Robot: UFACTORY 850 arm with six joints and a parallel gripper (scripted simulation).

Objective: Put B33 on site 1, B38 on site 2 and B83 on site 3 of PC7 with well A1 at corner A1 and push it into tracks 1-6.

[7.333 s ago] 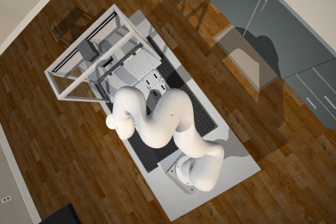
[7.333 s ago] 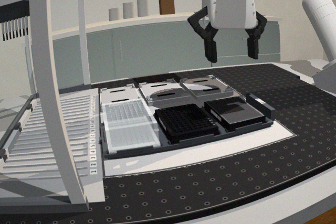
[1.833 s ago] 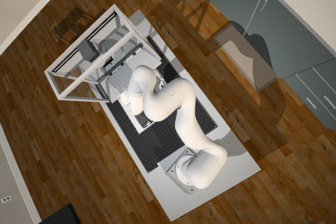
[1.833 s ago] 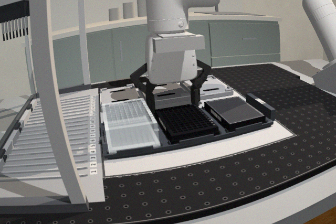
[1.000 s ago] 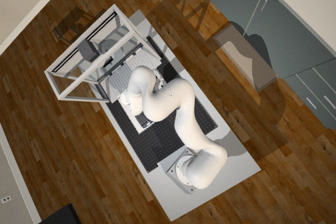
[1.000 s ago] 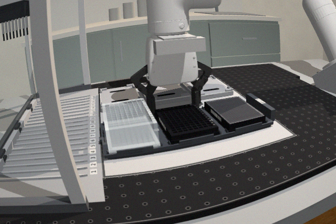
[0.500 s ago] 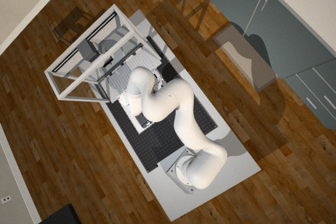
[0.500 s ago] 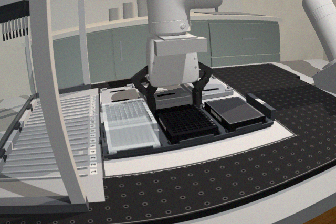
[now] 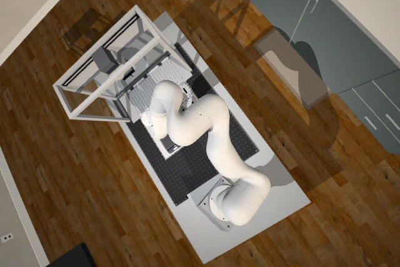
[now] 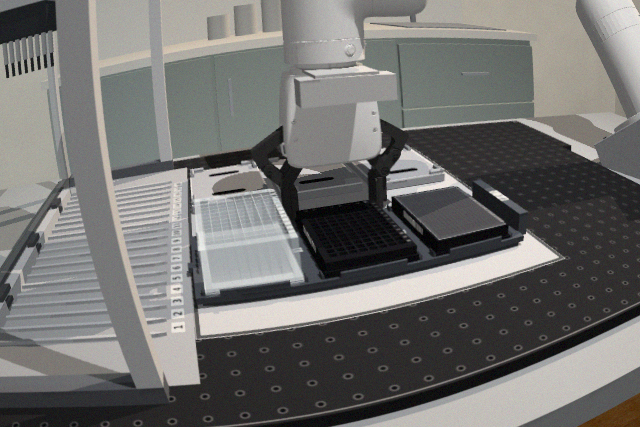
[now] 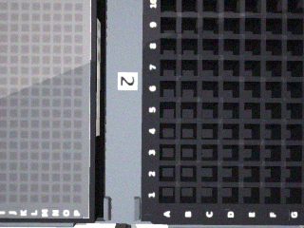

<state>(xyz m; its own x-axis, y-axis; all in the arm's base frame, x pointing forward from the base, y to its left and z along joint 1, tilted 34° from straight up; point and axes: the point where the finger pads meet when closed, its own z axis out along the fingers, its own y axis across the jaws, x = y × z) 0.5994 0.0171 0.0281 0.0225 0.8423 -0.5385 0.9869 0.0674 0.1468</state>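
My hand is 20 mm past the perforated dark deck, 10 mm to the left of it and 10 mm above it. Also, from my hand: dark plate carrier PC7: 80 mm to the left; then black welled plate: 10 mm ahead, 80 mm to the left; then clear deep-well block B83: 110 mm ahead, 80 mm to the left, 20 mm above.
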